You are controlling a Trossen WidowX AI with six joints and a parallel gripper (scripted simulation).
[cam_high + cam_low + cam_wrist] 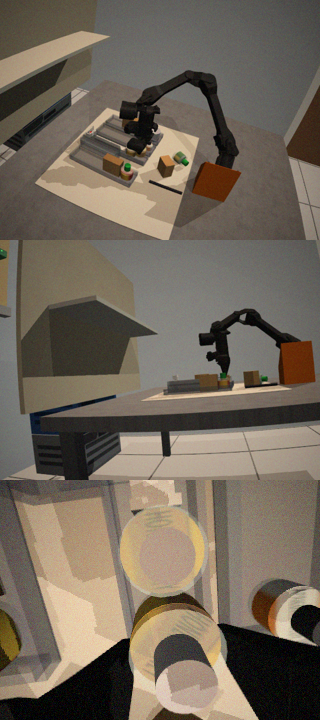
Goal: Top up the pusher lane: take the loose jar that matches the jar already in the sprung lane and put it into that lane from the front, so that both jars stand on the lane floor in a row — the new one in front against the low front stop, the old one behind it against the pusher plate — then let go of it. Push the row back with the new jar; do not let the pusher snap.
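Now: the sprung lane 15 cm ahead of my gripper tip, 2 cm to the left of it and 3 cm below it. Also, from my gripper tip: black bar: 15 cm behind, 10 cm to the left, 5 cm below.
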